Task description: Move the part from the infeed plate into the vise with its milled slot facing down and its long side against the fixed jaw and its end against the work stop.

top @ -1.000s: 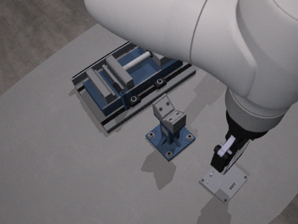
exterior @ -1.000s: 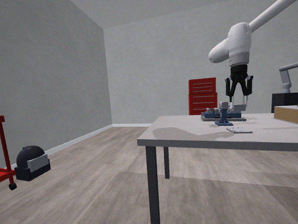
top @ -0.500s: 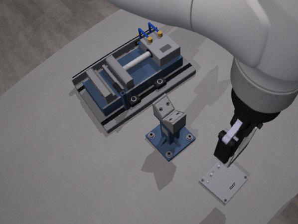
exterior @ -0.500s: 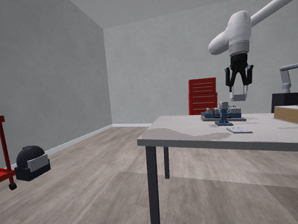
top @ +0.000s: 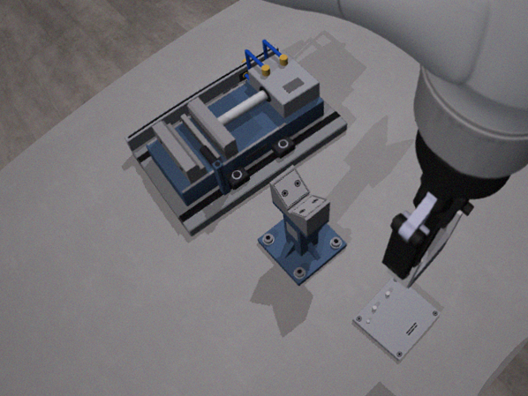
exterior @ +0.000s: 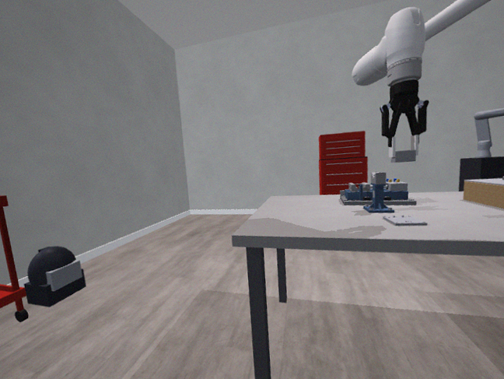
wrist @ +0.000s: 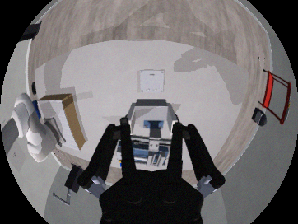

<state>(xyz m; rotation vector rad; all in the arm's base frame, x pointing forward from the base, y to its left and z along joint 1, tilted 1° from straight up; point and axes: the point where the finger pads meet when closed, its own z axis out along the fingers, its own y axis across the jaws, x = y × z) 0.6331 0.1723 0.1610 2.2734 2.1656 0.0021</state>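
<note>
Now: hand 30 mm above the part and 10 mm to the left of it. The rest, counted from my hand: infeed plate (250 mm below, 10 mm to the left); then work stop (320 mm to the right, 160 mm below, 20 mm ahead); then blue post (300 mm to the right, 190 mm below, 20 mm ahead).
</note>
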